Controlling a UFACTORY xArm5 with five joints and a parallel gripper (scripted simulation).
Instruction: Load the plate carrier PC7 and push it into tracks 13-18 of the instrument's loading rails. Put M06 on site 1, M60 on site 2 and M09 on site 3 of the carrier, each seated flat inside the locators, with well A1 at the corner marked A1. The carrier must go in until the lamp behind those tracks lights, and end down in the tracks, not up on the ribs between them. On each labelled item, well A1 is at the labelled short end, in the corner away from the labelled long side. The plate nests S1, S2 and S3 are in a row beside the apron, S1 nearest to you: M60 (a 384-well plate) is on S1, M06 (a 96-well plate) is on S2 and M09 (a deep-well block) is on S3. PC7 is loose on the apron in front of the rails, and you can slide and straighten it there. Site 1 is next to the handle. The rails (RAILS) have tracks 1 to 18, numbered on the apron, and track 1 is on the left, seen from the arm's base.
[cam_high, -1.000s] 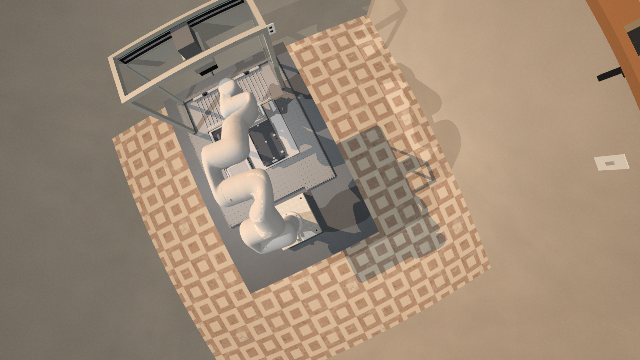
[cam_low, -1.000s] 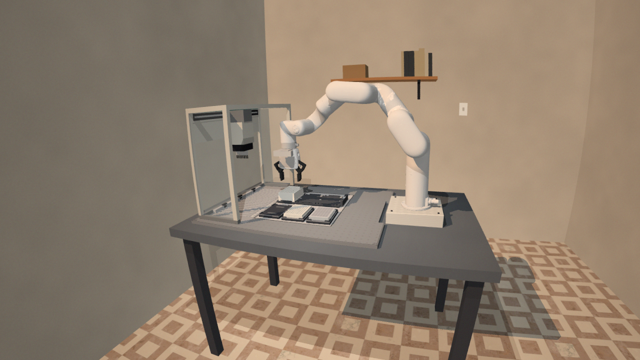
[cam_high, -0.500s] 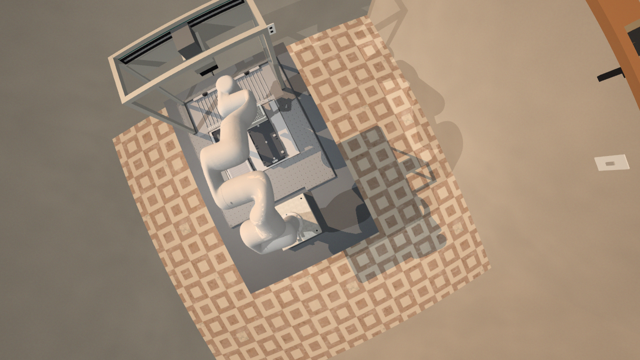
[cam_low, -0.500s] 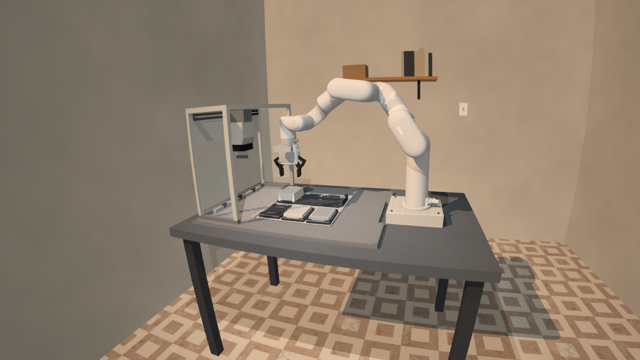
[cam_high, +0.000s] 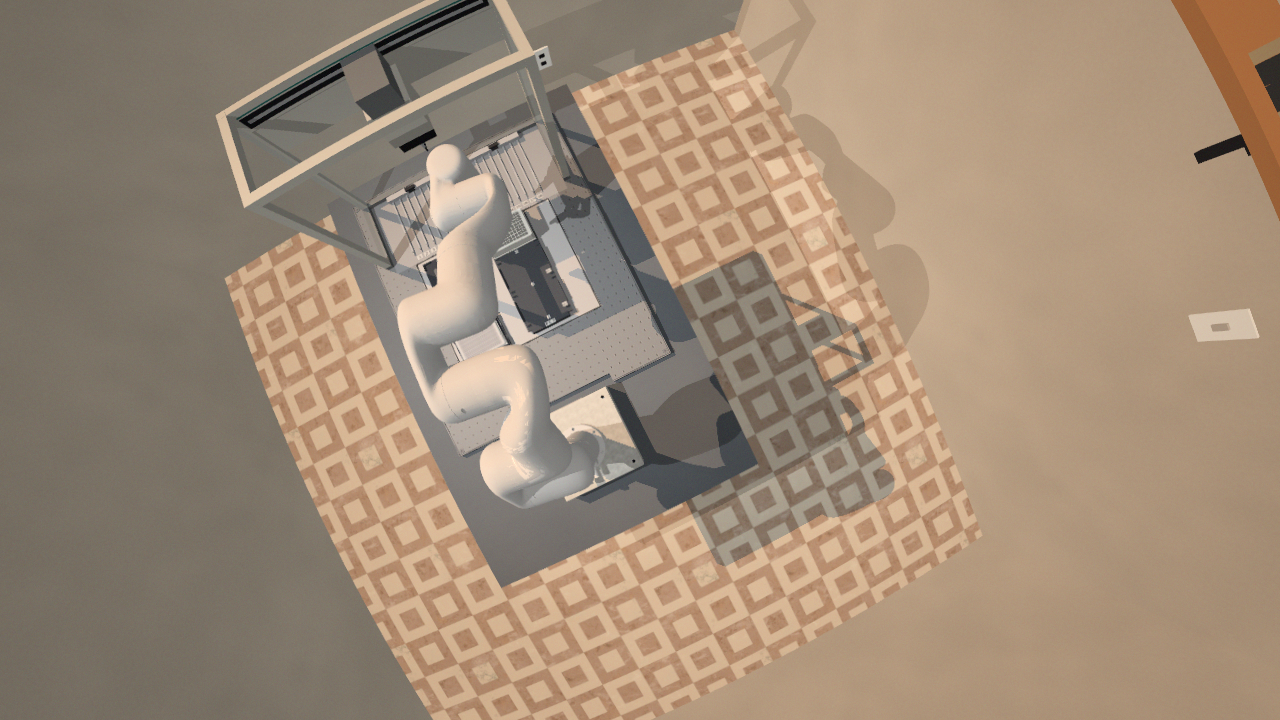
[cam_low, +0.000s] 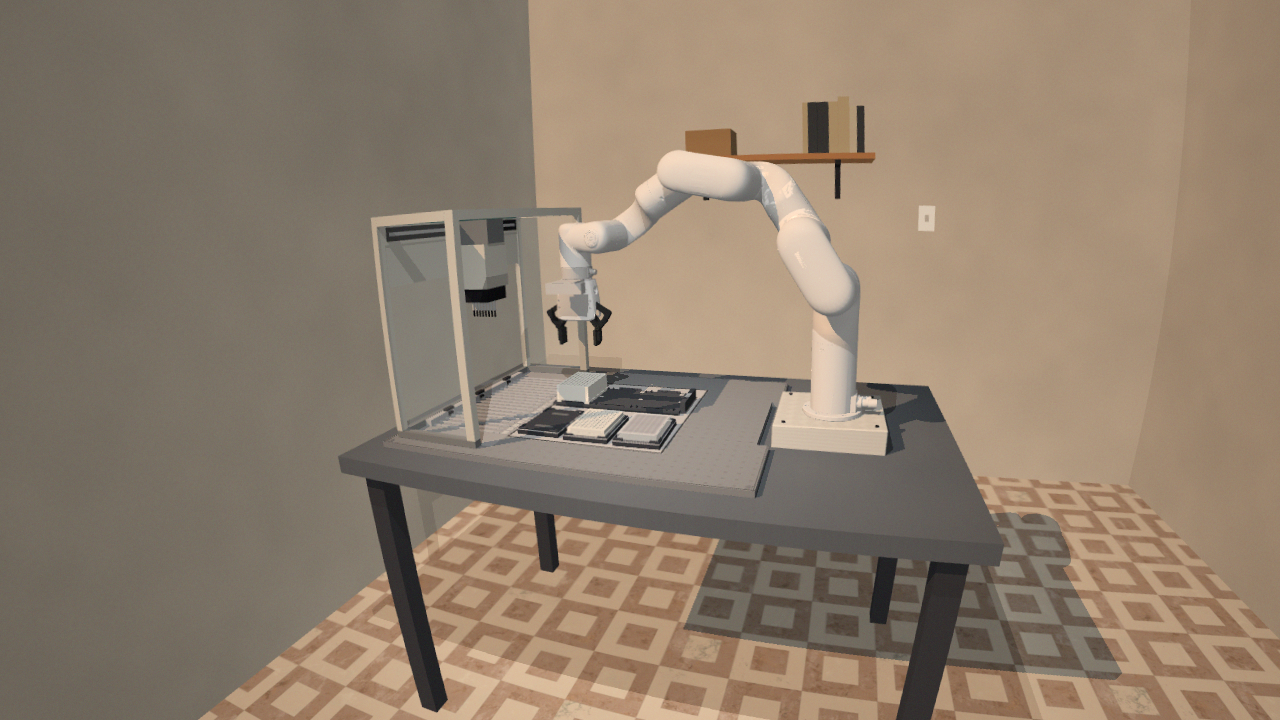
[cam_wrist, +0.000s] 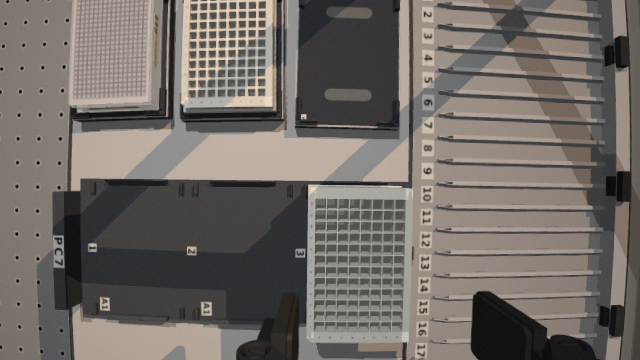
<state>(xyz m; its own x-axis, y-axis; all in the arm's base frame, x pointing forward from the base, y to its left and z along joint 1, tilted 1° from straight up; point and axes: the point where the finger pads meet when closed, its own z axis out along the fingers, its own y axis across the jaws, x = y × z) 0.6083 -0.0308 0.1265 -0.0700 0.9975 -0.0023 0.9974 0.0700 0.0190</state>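
Right now the plate nest S1 is 24 cm behind my hand, 18 cm to the left of it and 15 cm below it. Round my hand: plate carrier PC7: 11 cm behind, 1 cm to the right, 14 cm below; then deep-well block M09: 12 cm below; then plate nest S3: 2 cm behind, 19 cm to the left, 15 cm below.
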